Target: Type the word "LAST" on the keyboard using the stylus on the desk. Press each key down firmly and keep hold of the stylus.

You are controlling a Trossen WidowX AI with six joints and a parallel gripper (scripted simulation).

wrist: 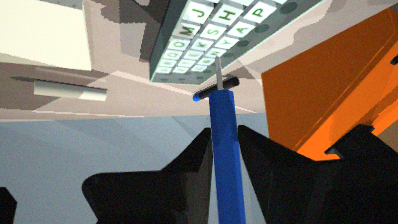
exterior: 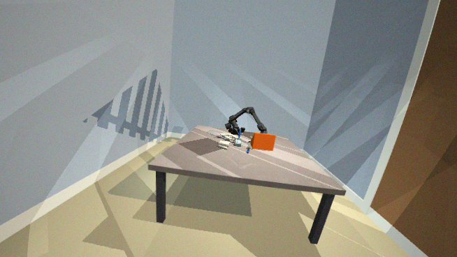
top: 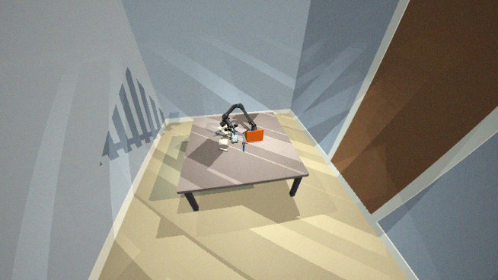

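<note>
The blue stylus lies 1 cm below my gripper tip. Round my gripper tip: pale sheet 13 cm ahead, 21 cm to the right, 9 cm below.
</note>
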